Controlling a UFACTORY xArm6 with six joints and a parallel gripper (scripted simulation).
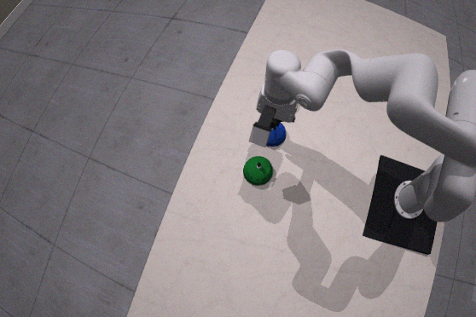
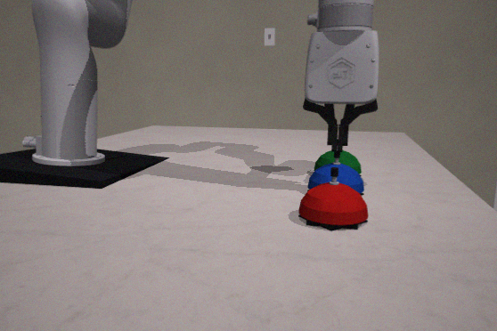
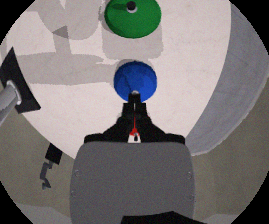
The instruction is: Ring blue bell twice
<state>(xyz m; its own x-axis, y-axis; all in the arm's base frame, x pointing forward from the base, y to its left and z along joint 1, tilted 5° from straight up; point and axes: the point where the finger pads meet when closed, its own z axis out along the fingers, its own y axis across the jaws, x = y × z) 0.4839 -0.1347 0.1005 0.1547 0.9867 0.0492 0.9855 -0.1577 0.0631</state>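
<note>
My gripper is now 5 cm above the blue bell. Also, from my hand: red bell 12 cm to the right, 5 cm below, 2 cm behind; then green bell 12 cm to the left, 5 cm below, 2 cm ahead.
</note>
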